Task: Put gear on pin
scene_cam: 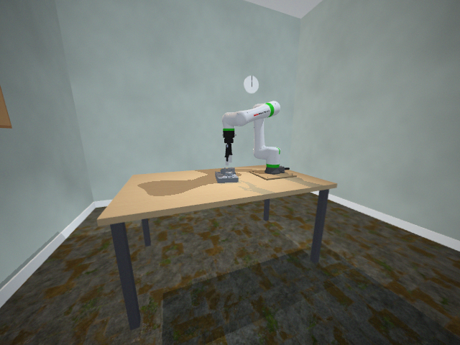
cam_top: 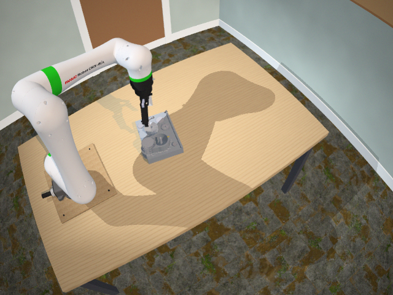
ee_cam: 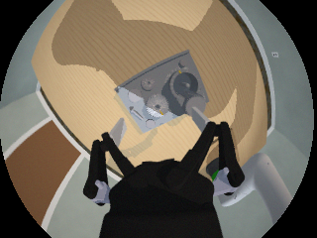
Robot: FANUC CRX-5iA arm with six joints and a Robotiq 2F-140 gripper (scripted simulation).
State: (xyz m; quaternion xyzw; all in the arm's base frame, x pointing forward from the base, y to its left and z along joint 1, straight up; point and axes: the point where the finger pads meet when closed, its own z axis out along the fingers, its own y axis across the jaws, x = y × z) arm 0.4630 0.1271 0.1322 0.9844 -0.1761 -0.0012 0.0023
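Now: the grey gear 9 cm below my hand.
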